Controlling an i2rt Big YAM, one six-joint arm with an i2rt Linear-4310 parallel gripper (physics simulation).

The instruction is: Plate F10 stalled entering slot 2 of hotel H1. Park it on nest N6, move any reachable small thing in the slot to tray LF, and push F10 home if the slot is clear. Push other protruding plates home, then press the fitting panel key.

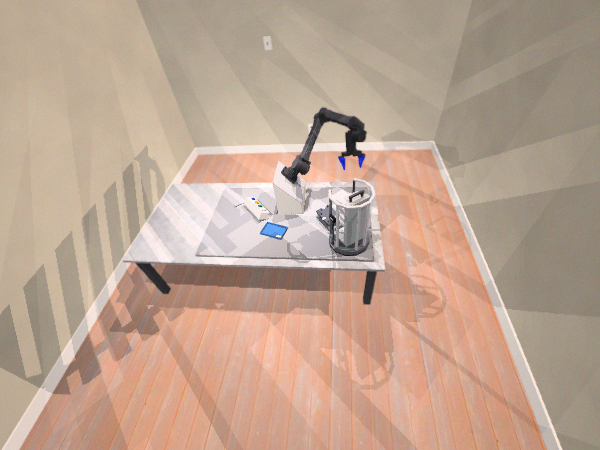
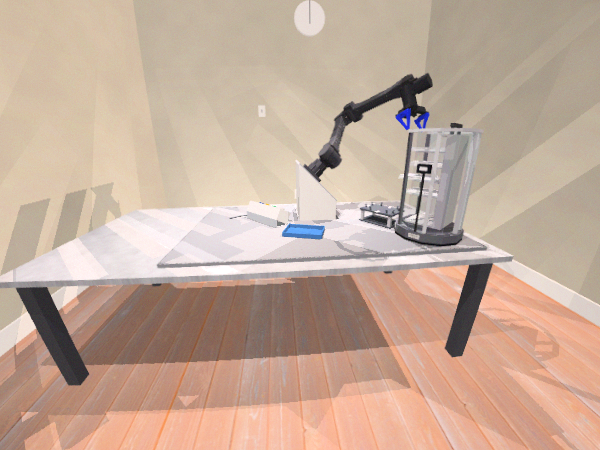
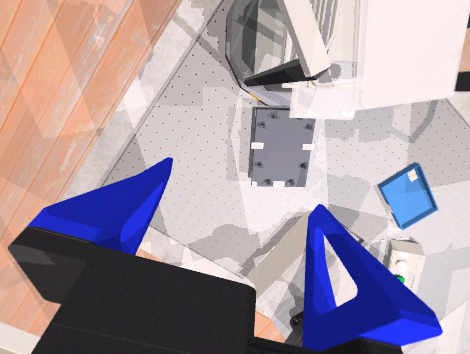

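Pixels of known places: gripper, fingertip midpoint: (image 1: 352, 169) (image 3: 245, 188); arm's base, link origin: (image 1: 288, 175) (image 2: 311, 174).
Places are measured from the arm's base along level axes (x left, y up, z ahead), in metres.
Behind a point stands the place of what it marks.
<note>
My gripper (image 1: 352, 168) @[x 0.454, y 0.210, z 0.165 m] (image 2: 416, 128) @[x 0.454, y 0.210, z 0.165 m] (image 3: 245, 188) @[x 0.454, y 0.210, z 0.165 m] is open and empty, high above the table, near the top level of hotel H1 (image 1: 350, 250) @[x 0.495, y -0.146, z 0.476 m] (image 2: 435, 238) @[x 0.446, y -0.163, z 0.481 m]. The hotel is a round clear-sided tower holding several stacked plates. One pale plate (image 2: 406, 176) (image 3: 322, 105) sticks out farthest on the nest side; its label is unreadable. No small thing in a slot can be made out. Dark nest N6 (image 1: 324, 216) @[x 0.295, y -0.131, z 0.235 m] (image 2: 380, 210) @[x 0.314, y -0.131, z 0.234 m] (image 3: 282, 145) @[x 0.336, y -0.131, z 0.215 m] bears no plate, its pegs bare. Blue tray LF (image 1: 273, 230) @[x -0.030, y -0.188, z 0.362 m] (image 2: 303, 231) @[x -0.028, y -0.189, z 0.354 m] (image 3: 407, 197) @[x -0.028, y -0.189, z 0.366 m] holds no loose thing. The key panel (image 1: 258, 208) @[x -0.165, y -0.113, z 0.245 m] (image 2: 267, 214) @[x -0.192, y -0.143, z 0.265 m] (image 3: 406, 255) @[x -0.113, y -0.126, z 0.260 m] has coloured keys.
The hotel has a black handle (image 1: 356, 194) @[x 0.501, y 0.219, z 0.395 m] on its roof and a dark upright with a small frame (image 2: 424, 169) @[x 0.382, y 0.073, z 0.452 m] at its side. The arm's pale wedge base (image 1: 290, 195) @[x 0.055, y -0.035, z 0.168 m] (image 2: 315, 200) @[x 0.022, y -0.101, z 0.175 m] stands between the panel and the nest. The hotel stands near the table's right end.
</note>
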